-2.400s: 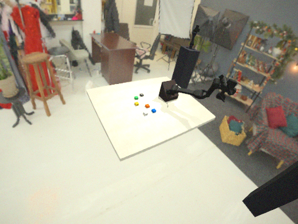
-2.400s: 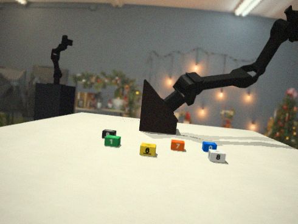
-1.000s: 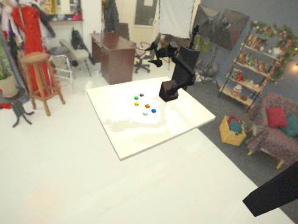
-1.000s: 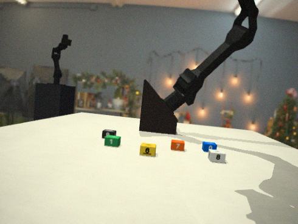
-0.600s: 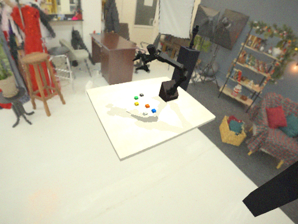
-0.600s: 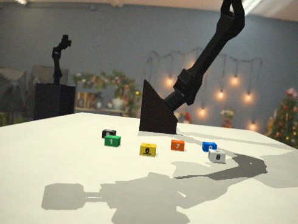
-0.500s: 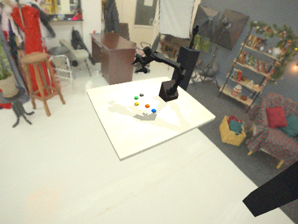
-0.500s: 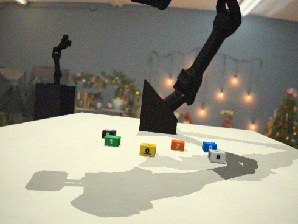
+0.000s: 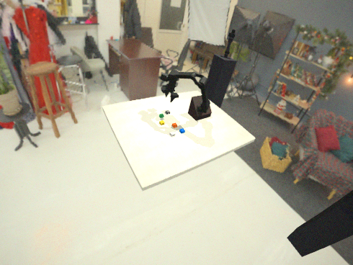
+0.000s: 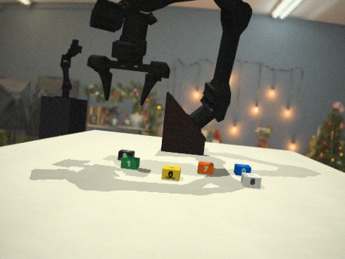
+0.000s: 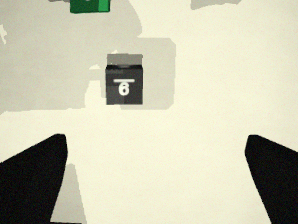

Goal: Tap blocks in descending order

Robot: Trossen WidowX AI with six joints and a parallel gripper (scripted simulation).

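Right now my gripper tip is 12 cm above the black block, 2 cm to the right of it and 1 cm past it. Round my gripper tip: orange 7 block (20 cm to the left, 12 cm below, 2 cm ahead); yellow 6 block (15 cm to the left, 12 cm below, 11 cm ahead); green 1 block (12 cm below, 7 cm ahead, 5 cm to the left).
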